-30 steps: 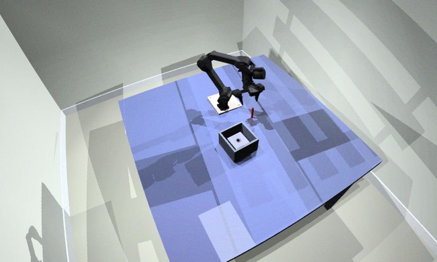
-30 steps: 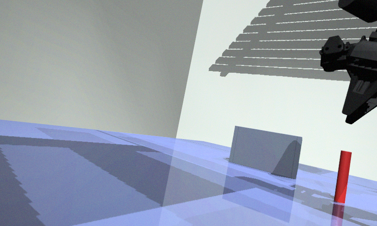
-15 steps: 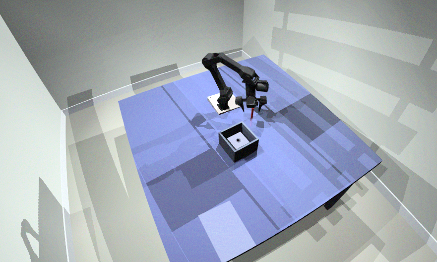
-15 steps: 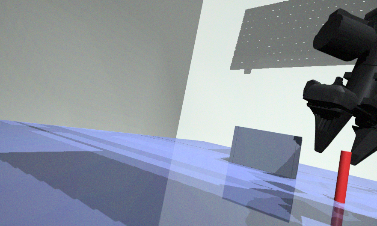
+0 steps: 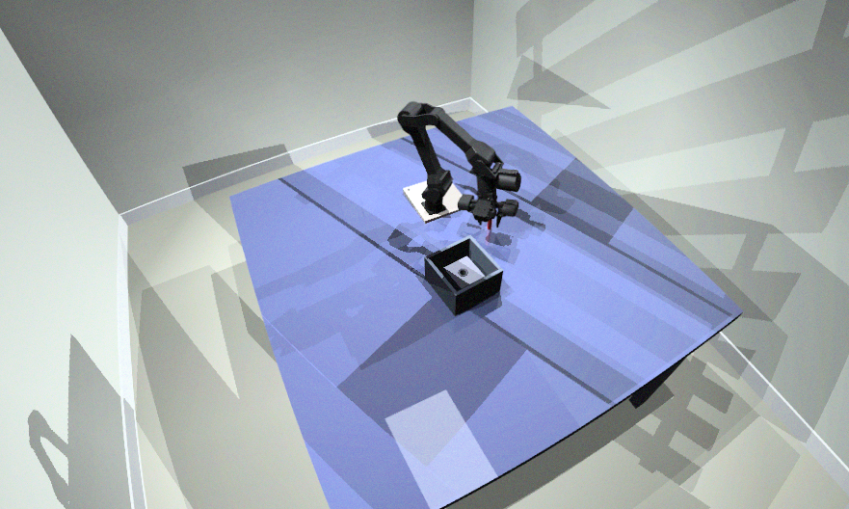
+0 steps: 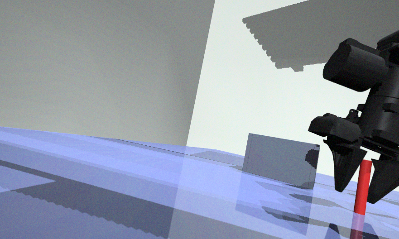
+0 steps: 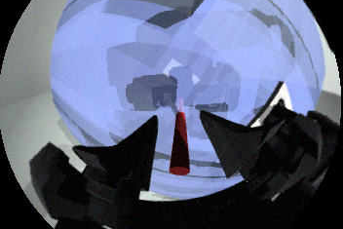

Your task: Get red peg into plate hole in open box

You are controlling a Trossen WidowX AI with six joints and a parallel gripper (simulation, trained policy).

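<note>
Right now the grey plate is 15 cm ahead of my gripper tip, 19 cm to the right of it and 3 cm above it. Also, from my gripper tip: dark grey box: 15 cm ahead, 19 cm to the right, 1 cm above; red peg: 1 cm behind, 1 cm to the left, 2 cm above.
</note>
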